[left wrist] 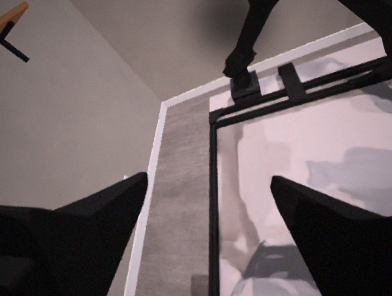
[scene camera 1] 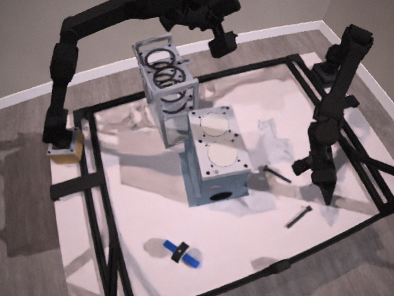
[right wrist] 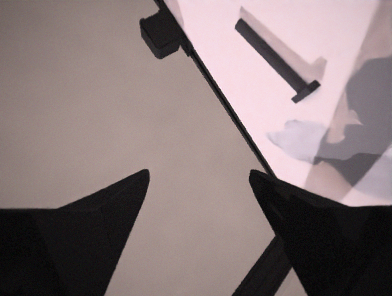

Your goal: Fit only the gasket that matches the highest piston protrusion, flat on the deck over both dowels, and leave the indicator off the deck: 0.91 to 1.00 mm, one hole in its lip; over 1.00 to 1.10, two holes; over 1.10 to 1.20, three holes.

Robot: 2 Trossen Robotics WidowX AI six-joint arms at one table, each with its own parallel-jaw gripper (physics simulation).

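Frame: origin at the left arm's base, x left, y back, z up, level; metres.
Seen in the pictures: left gripper, fingertip midpoint: (left wrist: 210, 180) (scene camera 1: 231, 21); right gripper, fingertip midpoint: (scene camera 1: 328, 201) (right wrist: 200, 174); left arm's base at its link origin: (scene camera 1: 62, 140); right arm's base at its link origin: (left wrist: 243, 82) (scene camera 1: 329, 69).
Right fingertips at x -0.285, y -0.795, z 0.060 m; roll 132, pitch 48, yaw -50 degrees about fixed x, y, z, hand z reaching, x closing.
Offsets run from my right fingertips to a thing's top centre. "*": to the spot under its first point. Level surfaces: height alone.
The engine block @(dz +0.108, dx +0.163, dy +0.299 m) (scene camera 1: 220, 187) stands at the middle in scene camera 1, its pale deck @(dz +0.101 m) (scene camera 1: 227, 136) uncovered, with two cream piston tops. No gasket lies on the deck; dowels cannot be told from the small dark holes. Several dark gaskets @(* dz +0.013, dx +0.463, dy +0.418 m) (scene camera 1: 169, 76) sit in the grey rack @(* dz +0.069, dx +0.293, dy +0.457 m) (scene camera 1: 156, 107) behind the block; their lip holes are too small to read. The indicator @(dz -0.033, dx -0.085, dy +0.416 m) (scene camera 1: 180, 251), a blue bar with a black body, lies on the table, off the deck. My left gripper (scene camera 1: 232, 27) (left wrist: 210, 180) is open and empty, high behind the block. My right gripper (scene camera 1: 314, 186) (right wrist: 200, 174) is open and empty at the right.
Two dark bolts lie right of the block: one bolt @(dz -0.120, dx +0.140, dy +0.082 m) (scene camera 1: 277, 174) near it, another bolt @(dz -0.120, dx -0.010, dy +0.040 m) (scene camera 1: 298, 217) (right wrist: 270, 55) nearer the front. Black frame bars (scene camera 1: 112, 225) (left wrist: 214, 200) edge the table. A tan block (scene camera 1: 66, 156) sits at the left arm's base.
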